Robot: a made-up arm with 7 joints. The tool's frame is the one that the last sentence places.
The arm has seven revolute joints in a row. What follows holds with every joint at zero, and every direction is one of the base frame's.
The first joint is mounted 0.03 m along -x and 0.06 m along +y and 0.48 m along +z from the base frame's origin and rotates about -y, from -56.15 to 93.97 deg.
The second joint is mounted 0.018 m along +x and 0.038 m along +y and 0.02 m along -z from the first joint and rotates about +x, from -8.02 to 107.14 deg.
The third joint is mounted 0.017 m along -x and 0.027 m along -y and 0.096 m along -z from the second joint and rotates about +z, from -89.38 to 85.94 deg.
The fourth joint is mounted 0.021 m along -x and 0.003 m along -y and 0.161 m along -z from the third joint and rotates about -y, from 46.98 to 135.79 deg.
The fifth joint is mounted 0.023 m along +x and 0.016 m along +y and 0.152 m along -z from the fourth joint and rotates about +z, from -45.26 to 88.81 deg.
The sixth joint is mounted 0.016 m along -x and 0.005 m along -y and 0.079 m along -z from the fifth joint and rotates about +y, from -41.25 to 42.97 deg.
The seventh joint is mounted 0.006 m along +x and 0.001 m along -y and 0.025 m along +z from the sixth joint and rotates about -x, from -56.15 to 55 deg.
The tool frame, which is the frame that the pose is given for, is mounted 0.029 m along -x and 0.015 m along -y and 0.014 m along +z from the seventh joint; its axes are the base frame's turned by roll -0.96, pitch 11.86 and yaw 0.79 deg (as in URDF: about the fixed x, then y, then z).
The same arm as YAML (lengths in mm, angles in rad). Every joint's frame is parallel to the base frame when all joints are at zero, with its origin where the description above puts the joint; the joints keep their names.
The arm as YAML. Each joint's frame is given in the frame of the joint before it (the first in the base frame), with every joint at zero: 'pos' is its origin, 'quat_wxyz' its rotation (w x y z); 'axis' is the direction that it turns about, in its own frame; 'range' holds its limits. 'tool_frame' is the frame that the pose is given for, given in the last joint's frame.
length_unit: mm
angle_unit: rad
joints:
  - joint: joint 1
    pos: [-30.0, 60.0, 480.0]
    quat_wxyz: [1.0, 0.0, 0.0, 0.0]
    axis: [0.0, -1.0, 0.0]
    range: [-0.98, 1.6401]
  - joint: joint 2
    pos: [18.0, 38.0, -20.0]
    quat_wxyz: [1.0, 0.0, 0.0, 0.0]
    axis: [1.0, 0.0, 0.0]
    range: [-0.14, 1.8699]
  - joint: joint 3
    pos: [-17.0, -27.0, -96.0]
    quat_wxyz: [1.0, 0.0, 0.0, 0.0]
    axis: [0.0, 0.0, 1.0]
    range: [-1.56, 1.4999]
  - joint: joint 4
    pos: [-21.0, -3.0, -161.0]
    quat_wxyz: [1.0, 0.0, 0.0, 0.0]
    axis: [0.0, -1.0, 0.0]
    range: [0.82, 2.37]
  - joint: joint 5
    pos: [23.0, 16.0, -152.0]
    quat_wxyz: [1.0, 0.0, 0.0, 0.0]
    axis: [0.0, 0.0, 1.0]
    range: [-0.7899, 1.55]
  - joint: joint 6
    pos: [-16.0, -5.0, -79.0]
    quat_wxyz: [1.0, 0.0, 0.0, 0.0]
    axis: [0.0, 1.0, 0.0]
    range: [-0.7199, 0.75]
  - joint: joint 7
    pos: [6.0, -1.0, 25.0]
    quat_wxyz: [1.0, 0.0, 0.0, 0.0]
    axis: [-1.0, 0.0, 0.0]
    range: [-0.98, 0.9599]
tool_frame:
  pos: [-29.0, -15.0, 14.0]
  quat_wxyz: [0.994584, -0.009045, 0.10325, 0.007722]

